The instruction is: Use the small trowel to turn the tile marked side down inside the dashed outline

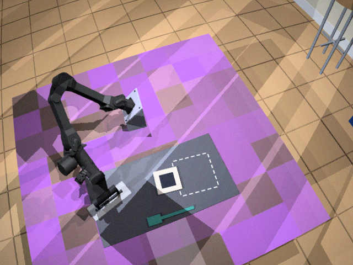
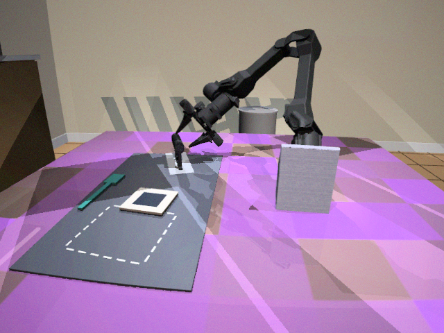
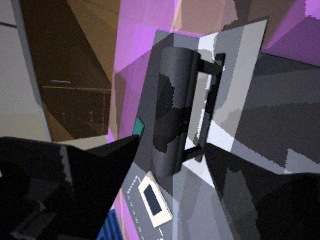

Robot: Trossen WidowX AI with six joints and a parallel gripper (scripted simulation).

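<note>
Now: gripper tip 220 mm to the right of the grey mat, 100 mm above it and 70 mm short of it. The rest, counted from my gripper tip: teal trowel 200 mm ahead, 180 mm to the left, 80 mm below; tile 260 mm to the left, 80 mm below, 60 mm ahead.
</note>
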